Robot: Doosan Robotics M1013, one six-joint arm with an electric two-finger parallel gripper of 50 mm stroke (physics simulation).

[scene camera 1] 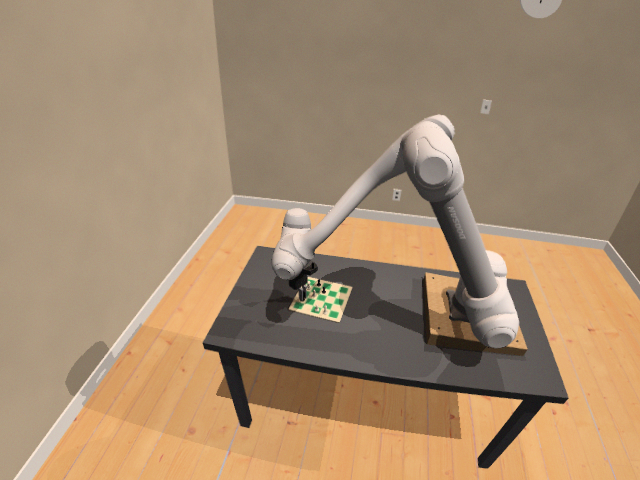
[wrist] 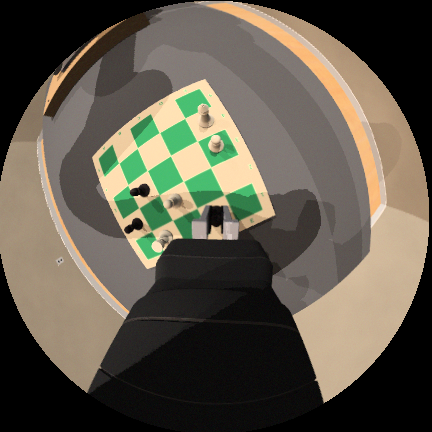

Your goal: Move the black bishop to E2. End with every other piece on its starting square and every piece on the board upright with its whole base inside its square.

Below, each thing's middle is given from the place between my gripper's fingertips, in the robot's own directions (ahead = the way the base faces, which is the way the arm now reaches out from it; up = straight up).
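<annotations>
With respect to the chessboard (scene camera 1: 336, 296), my gripper is 1 cm above it, 3 cm to the left of it and 8 cm past it.
</annotations>
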